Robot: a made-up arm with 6 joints. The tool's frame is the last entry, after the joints.
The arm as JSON. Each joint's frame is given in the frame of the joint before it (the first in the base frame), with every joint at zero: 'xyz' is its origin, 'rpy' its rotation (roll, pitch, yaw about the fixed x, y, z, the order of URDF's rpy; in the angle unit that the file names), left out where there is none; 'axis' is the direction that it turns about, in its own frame. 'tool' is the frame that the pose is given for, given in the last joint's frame.
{
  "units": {
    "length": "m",
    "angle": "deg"
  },
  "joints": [
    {
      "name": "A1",
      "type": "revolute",
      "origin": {
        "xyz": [
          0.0,
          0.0,
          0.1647
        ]
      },
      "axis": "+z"
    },
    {
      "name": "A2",
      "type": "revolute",
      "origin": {
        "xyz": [
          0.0,
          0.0,
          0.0
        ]
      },
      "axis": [
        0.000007,
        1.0,
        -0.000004
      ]
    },
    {
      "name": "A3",
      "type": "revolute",
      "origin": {
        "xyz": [
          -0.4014,
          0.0,
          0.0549
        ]
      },
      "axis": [
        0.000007,
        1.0,
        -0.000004
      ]
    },
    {
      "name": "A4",
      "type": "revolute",
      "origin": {
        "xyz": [
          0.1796,
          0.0,
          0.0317
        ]
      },
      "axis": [
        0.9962,
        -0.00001,
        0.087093
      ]
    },
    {
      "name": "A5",
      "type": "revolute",
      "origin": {
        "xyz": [
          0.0,
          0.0,
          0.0
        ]
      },
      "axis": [
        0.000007,
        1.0,
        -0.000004
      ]
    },
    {
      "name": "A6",
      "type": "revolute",
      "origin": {
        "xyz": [
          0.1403,
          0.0,
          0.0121
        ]
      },
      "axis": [
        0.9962,
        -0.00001,
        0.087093
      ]
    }
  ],
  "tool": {
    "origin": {
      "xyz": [
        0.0,
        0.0,
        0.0
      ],
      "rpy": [
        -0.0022,
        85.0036,
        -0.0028
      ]
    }
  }
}
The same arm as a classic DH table. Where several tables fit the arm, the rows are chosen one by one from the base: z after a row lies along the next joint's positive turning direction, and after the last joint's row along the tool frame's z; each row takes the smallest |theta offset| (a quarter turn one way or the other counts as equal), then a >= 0, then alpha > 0; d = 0 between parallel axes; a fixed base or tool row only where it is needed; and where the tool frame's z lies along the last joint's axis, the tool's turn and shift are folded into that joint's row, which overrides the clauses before.
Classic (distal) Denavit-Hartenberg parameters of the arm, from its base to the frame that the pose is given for. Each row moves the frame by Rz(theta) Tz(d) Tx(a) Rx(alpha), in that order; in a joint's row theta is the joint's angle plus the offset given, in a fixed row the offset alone. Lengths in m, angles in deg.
A1: theta_offset 0; d 0.1647; a 0; alpha -90
A2: theta_offset 7.79; d 0; a -0.4051; alpha 0
A3: theta_offset 77.22; d 0; a -0.0159; alpha 90
A4: theta_offset 0; d 0.1817; a 0; alpha -90
A5: theta_offset 0; d 0; a 0.0002; alpha 90
A6: theta_offset 0; d 0.1408; a 0; alpha 0

